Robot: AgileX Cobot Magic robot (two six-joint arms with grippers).
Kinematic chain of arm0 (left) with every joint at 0, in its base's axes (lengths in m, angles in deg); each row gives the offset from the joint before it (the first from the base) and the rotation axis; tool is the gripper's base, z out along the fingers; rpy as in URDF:
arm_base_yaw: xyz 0 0 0.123 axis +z
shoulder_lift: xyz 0 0 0 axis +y
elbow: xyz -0.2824 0 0.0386 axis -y
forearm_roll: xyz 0.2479 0 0.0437 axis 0.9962 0 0.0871
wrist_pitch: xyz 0 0 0 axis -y
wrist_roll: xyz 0.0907 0 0.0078 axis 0.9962 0 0.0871
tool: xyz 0 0 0 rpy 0 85 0
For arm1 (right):
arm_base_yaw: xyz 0 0 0.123 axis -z
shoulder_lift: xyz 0 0 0 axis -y
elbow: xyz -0.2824 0 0.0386 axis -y
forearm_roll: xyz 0.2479 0 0.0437 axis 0.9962 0 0.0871
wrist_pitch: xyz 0 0 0 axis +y
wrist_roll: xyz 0.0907 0 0.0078 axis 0.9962 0 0.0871
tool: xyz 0 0 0 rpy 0 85 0
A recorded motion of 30 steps. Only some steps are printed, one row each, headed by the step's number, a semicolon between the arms.
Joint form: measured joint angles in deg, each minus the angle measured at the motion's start. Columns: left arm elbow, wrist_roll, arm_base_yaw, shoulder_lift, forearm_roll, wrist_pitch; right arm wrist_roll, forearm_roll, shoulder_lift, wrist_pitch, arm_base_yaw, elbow.
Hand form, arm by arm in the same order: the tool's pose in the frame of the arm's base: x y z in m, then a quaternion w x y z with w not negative. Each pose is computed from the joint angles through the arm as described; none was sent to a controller.
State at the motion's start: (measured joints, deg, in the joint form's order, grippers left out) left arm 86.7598 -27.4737 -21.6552 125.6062 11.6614 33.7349; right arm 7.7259 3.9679 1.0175 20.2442 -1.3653 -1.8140
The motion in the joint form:
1: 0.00 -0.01 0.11 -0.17 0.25 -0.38; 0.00 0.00 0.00 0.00 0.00 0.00
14: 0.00 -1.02 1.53 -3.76 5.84 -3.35; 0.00 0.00 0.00 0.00 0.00 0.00
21: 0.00 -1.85 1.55 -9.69 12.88 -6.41; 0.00 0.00 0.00 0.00 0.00 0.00
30: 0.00 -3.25 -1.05 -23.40 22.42 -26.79; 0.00 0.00 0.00 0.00 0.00 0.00
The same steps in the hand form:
1: 0.4673 -0.1956 0.2084 0.64667 0.06501 0.70958 -0.27219; 0.0528 0.0034 0.1716 0.59697 0.06301 0.79610 0.07666
14: 0.4645 -0.1849 0.2343 0.65453 0.09585 0.70593 -0.25312; 0.0528 0.0034 0.1716 0.59697 0.06301 0.79610 0.07666
21: 0.4498 -0.1831 0.2790 0.67409 0.14601 0.68554 -0.23308; 0.0528 0.0034 0.1716 0.59697 0.06301 0.79610 0.07666
30: 0.4022 -0.1749 0.3594 0.66317 0.18690 0.71121 -0.13951; 0.0528 0.0034 0.1716 0.59697 0.06301 0.79610 0.07666

